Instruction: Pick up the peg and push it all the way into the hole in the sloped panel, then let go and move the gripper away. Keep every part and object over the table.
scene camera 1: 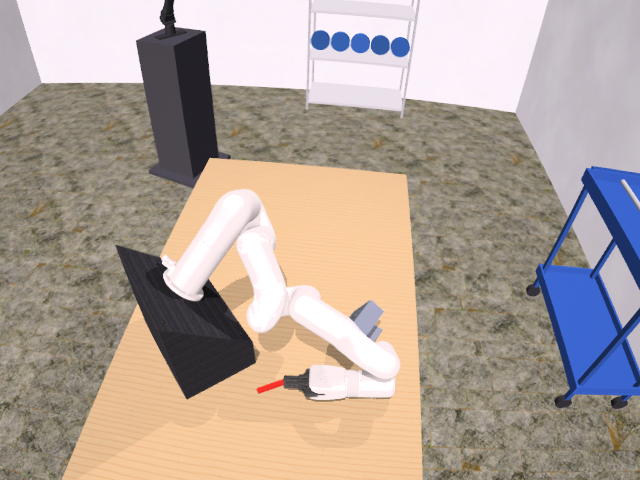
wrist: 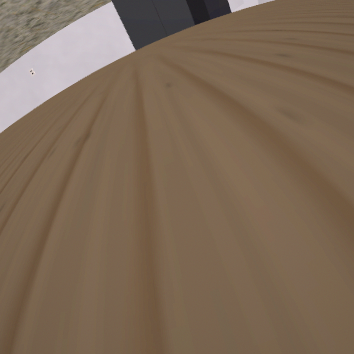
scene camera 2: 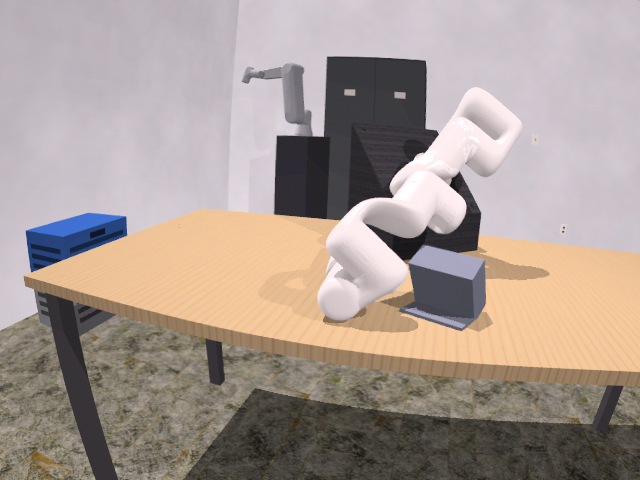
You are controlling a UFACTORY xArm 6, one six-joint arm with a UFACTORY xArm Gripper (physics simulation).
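Pixels of known places: gripper, fingertip midpoint: (scene camera 1: pixel 283 381); arm's base at its link origin: (scene camera 1: pixel 182 285).
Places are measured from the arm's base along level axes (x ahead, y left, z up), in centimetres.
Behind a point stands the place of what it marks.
Note:
The red peg (scene camera 1: pixel 269 386) {x 30.0, y -6.5, z -20.4 cm} lies on the table in scene camera 1, between the black base wedge and my gripper. My gripper (scene camera 1: pixel 285 382) {x 33.4, y -4.3, z -18.1 cm} is shut with nothing between its fingers. It lies nearly level, low over the table, with its closed fingertips at the peg's right end. The blue-grey block with a flat foot (scene camera 1: pixel 368 317) {x 47.6, y 21.8, z -11.2 cm} (scene camera 2: pixel 447 284) {x 48.9, y 22.0, z -14.9 cm} stands behind the forearm and appears to be the sloped panel. Its hole does not show. In scene camera 2 the arm hides the gripper and peg. The wrist view shows neither.
The black wedge (scene camera 1: pixel 206 356) {x 15.8, y -12.8, z -6.2 cm} (scene camera 2: pixel 467 227) {x -0.7, y 12.1, z -14.3 cm} under the arm's base stands left of the peg. The wooden table (scene camera 1: pixel 330 206) {x 12.5, y 75.1, z -21.5 cm} (scene camera 2: pixel 180 263) {x 57.8, y -37.9, z -21.6 cm} (wrist: pixel 200 200) has its right edge close to the wrist in scene camera 1. A blue cart (scene camera 1: pixel 573 330) stands on the floor at the right.

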